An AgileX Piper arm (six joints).
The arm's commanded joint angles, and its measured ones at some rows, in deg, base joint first. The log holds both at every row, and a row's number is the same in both.
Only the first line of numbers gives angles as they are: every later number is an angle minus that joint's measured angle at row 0.
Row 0, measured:
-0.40, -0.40, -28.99, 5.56, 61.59, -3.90
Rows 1 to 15, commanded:
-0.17, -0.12, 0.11, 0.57, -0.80, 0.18
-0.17, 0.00, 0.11, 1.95, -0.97, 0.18
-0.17, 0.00, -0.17, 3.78, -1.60, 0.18
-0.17, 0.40, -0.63, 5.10, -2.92, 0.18
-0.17, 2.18, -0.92, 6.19, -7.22, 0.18
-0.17, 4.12, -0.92, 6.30, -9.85, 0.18
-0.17, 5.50, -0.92, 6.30, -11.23, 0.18
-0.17, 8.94, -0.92, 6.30, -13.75, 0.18
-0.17, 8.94, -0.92, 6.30, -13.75, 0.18
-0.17, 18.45, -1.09, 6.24, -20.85, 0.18
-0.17, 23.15, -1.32, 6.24, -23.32, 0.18
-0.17, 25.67, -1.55, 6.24, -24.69, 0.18
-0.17, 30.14, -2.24, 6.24, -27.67, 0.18
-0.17, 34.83, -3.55, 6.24, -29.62, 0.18
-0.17, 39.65, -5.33, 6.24, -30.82, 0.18
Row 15, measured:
0.00, 34.55, -3.15, 5.96, -27.61, 0.06
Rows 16 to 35, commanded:
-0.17, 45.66, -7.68, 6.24, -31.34, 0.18
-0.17, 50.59, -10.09, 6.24, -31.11, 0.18
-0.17, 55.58, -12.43, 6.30, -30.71, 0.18
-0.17, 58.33, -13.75, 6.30, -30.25, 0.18
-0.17, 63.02, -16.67, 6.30, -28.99, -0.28
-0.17, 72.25, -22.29, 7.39, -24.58, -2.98
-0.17, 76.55, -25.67, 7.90, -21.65, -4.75
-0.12, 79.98, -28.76, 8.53, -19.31, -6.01
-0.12, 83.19, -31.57, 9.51, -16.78, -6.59
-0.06, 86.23, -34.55, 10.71, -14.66, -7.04
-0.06, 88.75, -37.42, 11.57, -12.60, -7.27
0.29, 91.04, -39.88, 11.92, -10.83, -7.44
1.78, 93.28, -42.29, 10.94, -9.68, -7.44
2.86, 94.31, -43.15, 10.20, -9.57, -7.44
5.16, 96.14, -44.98, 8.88, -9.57, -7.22
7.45, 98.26, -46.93, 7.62, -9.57, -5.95
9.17, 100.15, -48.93, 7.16, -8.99, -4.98
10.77, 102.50, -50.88, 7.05, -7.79, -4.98
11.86, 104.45, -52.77, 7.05, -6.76, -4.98
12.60, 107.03, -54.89, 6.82, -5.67, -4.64
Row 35, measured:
11.57, 104.39, -52.37, 7.50, -7.33, -5.44
